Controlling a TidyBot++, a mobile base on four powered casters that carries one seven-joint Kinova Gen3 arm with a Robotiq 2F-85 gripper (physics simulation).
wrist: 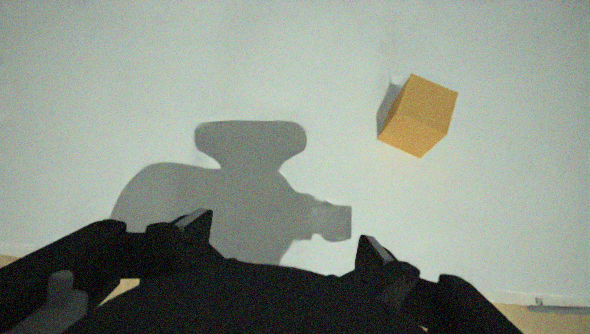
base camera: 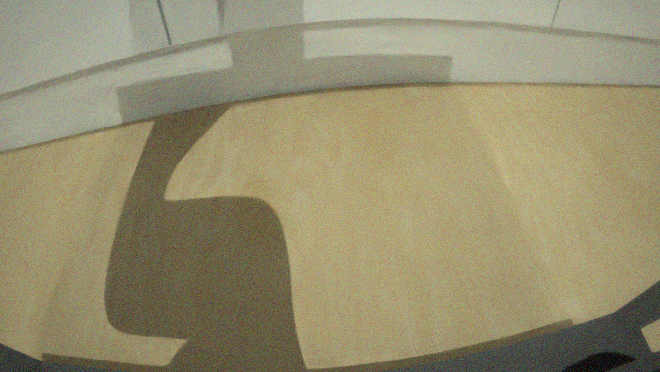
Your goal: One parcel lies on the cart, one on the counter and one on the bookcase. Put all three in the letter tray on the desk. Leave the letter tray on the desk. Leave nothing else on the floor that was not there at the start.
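Frame: origin at the arm's base, x left, y back, z up, level; metres.
Where they show: gripper, between the fingertips: point(wrist: 284, 238).
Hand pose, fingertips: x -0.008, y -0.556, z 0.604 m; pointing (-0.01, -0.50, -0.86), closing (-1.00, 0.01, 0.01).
Observation:
Each offset is from my fingertips to the top centre of the thing. "spot": to the spot under its first point. Level surfaces: height alone.
An orange box-shaped parcel @(dy -0.158, dx -0.121, dz -0.041 m) point(wrist: 424, 116) sits on the pale top of the counter @(dz -0.091 m) point(wrist: 520, 200), right of centre in the wrist view. My gripper point(wrist: 284, 238) is open and empty, above the counter top. The parcel is beyond the fingertips and to their right, apart from them. The gripper's own shadow falls on the counter top between the fingers and to the left of the parcel. The letter tray, the desk, the cart and the bookcase do not show in either view.
In the base camera, a pale cabinet front @(spot: dy -0.090, dx -0.397, dz -0.943 m) point(base camera: 520, 57) with thin door seams runs across the top, above the wooden floor @(dz -1.001 m) point(base camera: 400, 200). A dark arm-shaped shadow point(base camera: 200, 260) lies on the floor. A grey bar handle @(spot: dy -0.007, dx -0.441, dz -0.275 m) point(wrist: 557, 309) shows below the counter's edge at the wrist view's lower right.

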